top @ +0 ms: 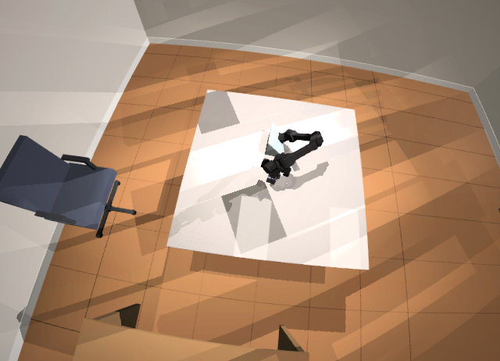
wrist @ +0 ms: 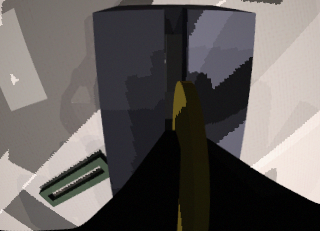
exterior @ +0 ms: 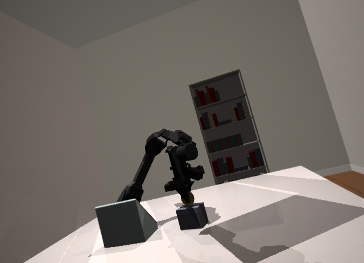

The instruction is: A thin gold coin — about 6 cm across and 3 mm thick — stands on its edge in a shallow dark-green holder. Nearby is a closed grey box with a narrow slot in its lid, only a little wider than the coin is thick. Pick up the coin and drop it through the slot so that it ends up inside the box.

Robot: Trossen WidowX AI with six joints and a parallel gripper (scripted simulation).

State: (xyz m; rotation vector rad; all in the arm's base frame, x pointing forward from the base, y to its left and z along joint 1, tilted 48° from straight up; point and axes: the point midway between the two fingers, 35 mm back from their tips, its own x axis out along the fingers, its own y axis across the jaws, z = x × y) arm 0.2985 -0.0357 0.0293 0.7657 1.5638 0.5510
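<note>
My gripper tip is now 2 cm below the gold coin.
</note>
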